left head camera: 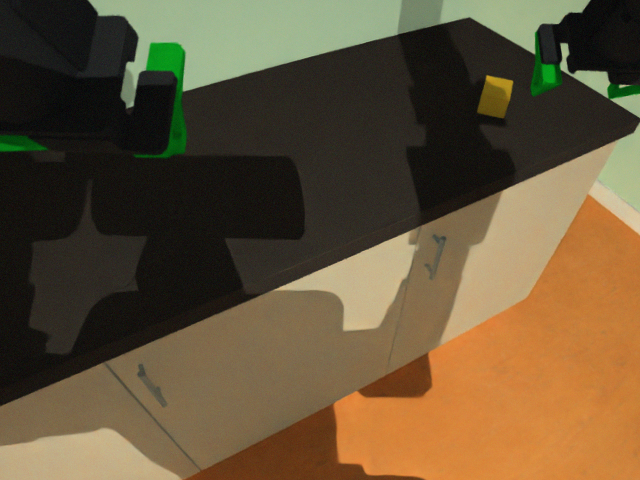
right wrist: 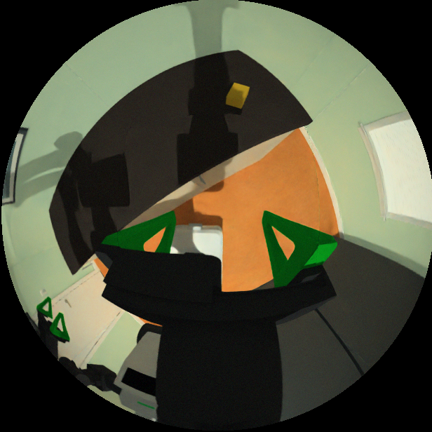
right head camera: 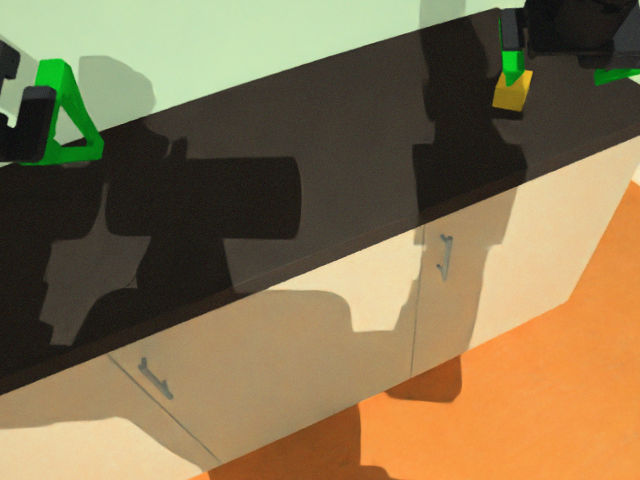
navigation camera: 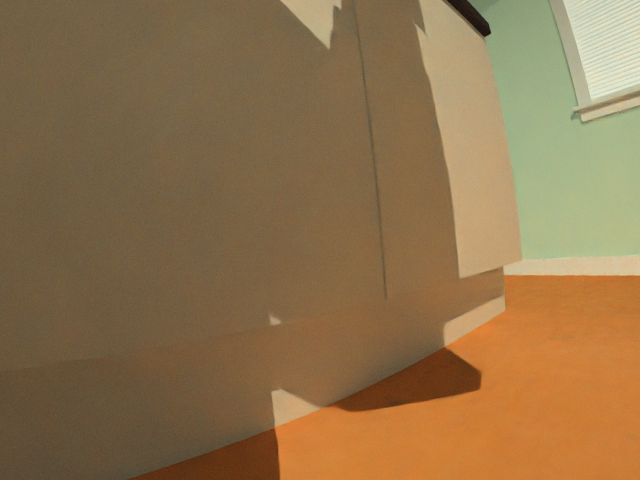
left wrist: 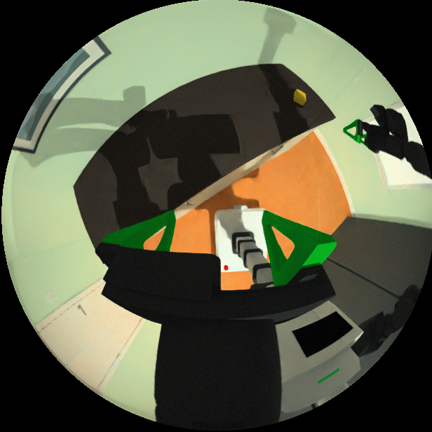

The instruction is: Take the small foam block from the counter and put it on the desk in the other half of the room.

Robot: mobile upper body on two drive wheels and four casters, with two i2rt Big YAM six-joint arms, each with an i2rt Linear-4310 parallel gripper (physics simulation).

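Frame: origin at the left arm's base, x ahead, y left, z up, level; millimetres.
Where they show: left gripper, fingertip midpoint: (left head camera: 120, 142) (right head camera: 50, 150); right gripper, fingertip midpoint: (left head camera: 570, 92) (right head camera: 551, 80).
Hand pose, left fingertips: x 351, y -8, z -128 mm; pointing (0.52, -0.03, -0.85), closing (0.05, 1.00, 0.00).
Note:
After its pixels a point has its place.
The small yellow foam block (left head camera: 495, 97) @[y -498, x 957, z -455 mm] (right head camera: 509, 99) @[y -500, x 954, z -476 mm] (left wrist: 299, 97) (right wrist: 237, 96) rests on the dark counter (left head camera: 351, 129) @[y -191, x 890, z -500 mm] (right head camera: 351, 118) @[y -173, x 926, z -500 mm] (left wrist: 200, 100) (right wrist: 150, 125), near its far right end. My right gripper (left head camera: 573, 94) @[y -447, x 587, z -221 mm] (right head camera: 553, 83) @[y -447, x 587, z -221 mm] (left wrist: 350, 133) (right wrist: 218, 215) is open and empty, raised clear of the block; one fingertip overlaps the block in the right head camera. My left gripper (left head camera: 93, 147) @[y -8, x 351, z -128 mm] (left wrist: 218, 214) (right wrist: 54, 304) is open and empty at the left, away from the block. The desk cannot be identified for certain.
Pale cabinet doors (left head camera: 284, 351) @[y -61, x 528, z -802 mm] (navigation camera: 180, 206) @[y -113, x 558, z -1137 mm] stand under the counter, above an orange floor (left head camera: 542, 387) @[y -885, x 717, z -1410 mm] (navigation camera: 558, 361) @[y -642, x 696, z -1410 mm]. A large dark grey surface (left wrist: 390, 255) (right wrist: 350, 300) lies at the lower right in the wrist views. Green walls and a window (right wrist: 405, 165) (navigation camera: 610, 46) @[y -1721, x 1134, z -328 mm] are beyond the counter.

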